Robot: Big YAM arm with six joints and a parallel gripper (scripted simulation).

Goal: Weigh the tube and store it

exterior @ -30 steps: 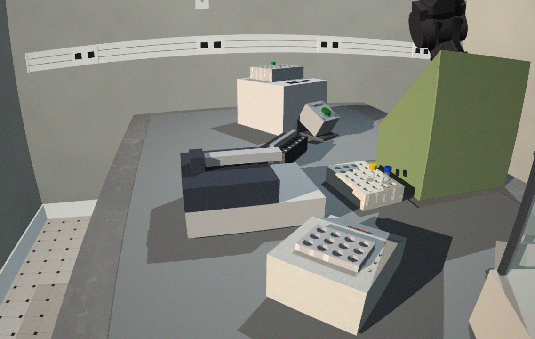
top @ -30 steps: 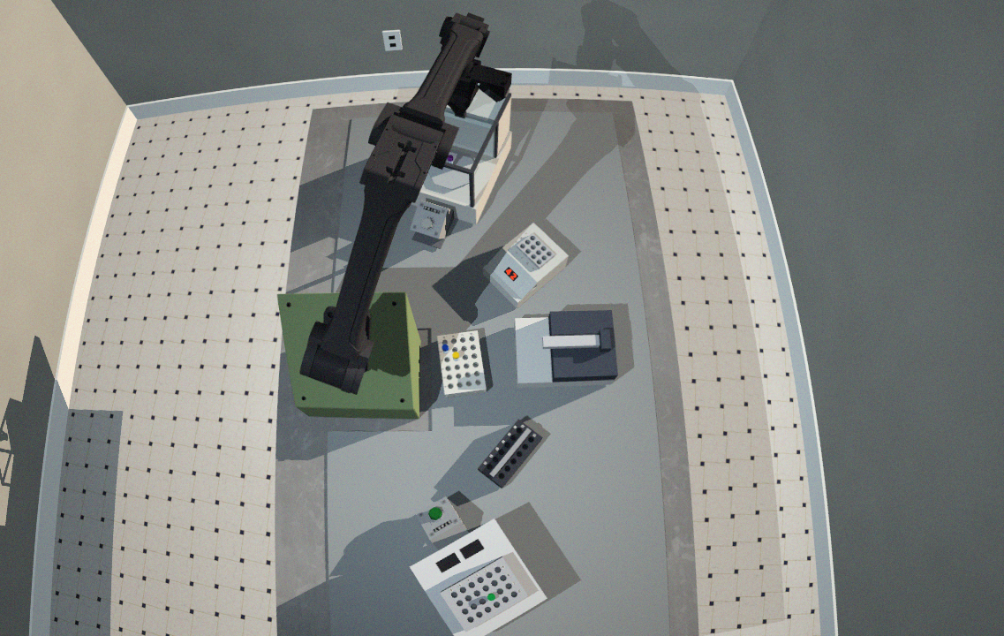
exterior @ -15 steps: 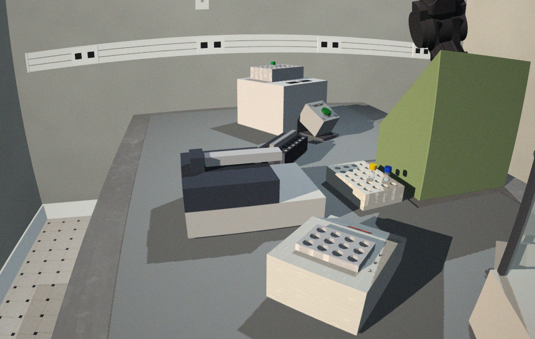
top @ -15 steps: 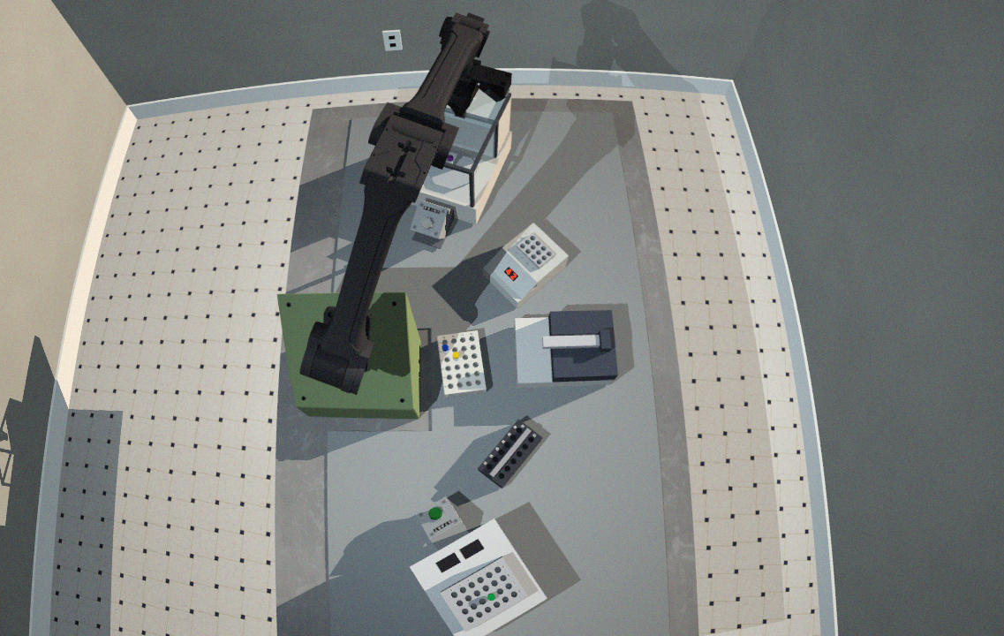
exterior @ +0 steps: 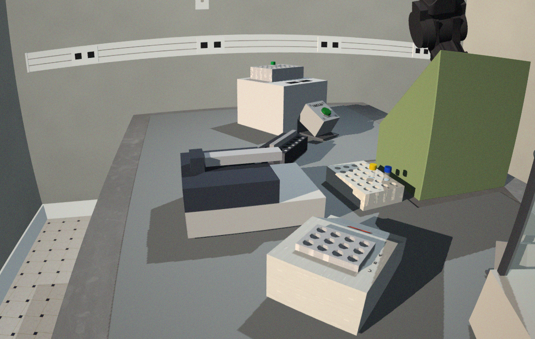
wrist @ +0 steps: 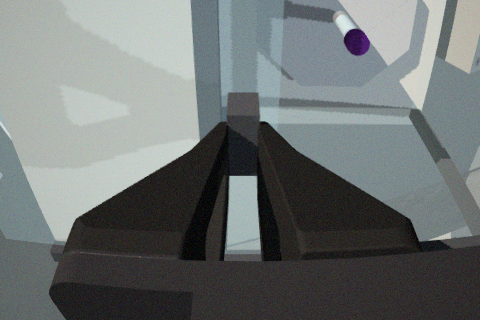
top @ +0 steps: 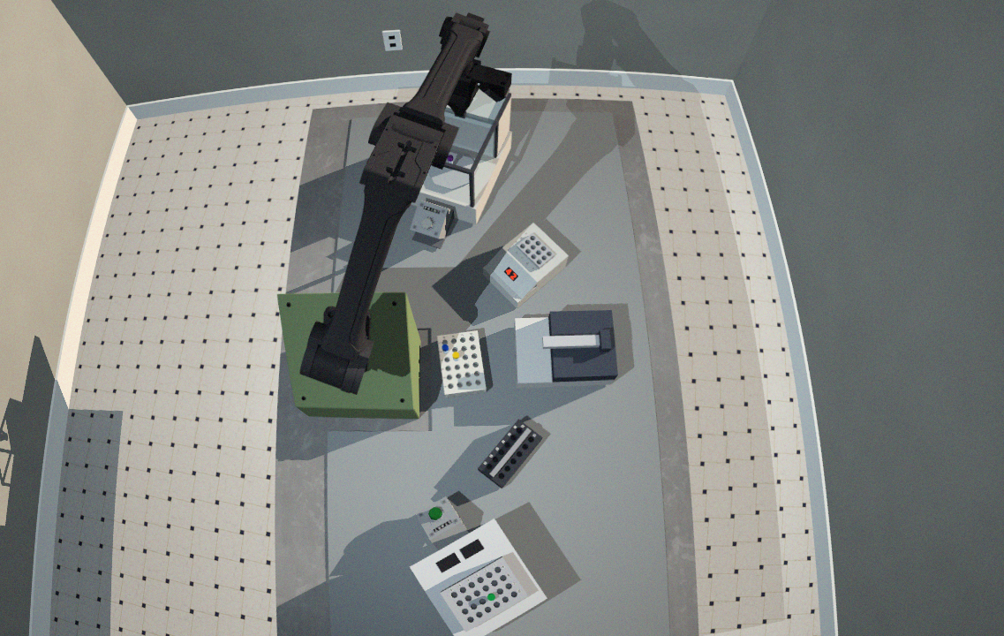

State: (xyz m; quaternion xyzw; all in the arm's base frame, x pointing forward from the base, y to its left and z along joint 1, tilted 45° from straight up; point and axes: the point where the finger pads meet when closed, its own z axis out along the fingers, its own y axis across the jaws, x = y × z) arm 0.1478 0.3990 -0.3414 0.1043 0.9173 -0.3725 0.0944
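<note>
Right now my hand is 140 mm above the octagonal balance pan, 60 mm to the left of it and 20 mm past it. The rest, counted from my hand: tube rack RK (500 mm to the right, 210 mm below, 50 mm ahead); dry block DB (270 mm to the right, 190 mm below, 170 mm ahead); spectrophotometer SP (460 mm to the right, 270 mm ahead, 160 mm below).
</note>
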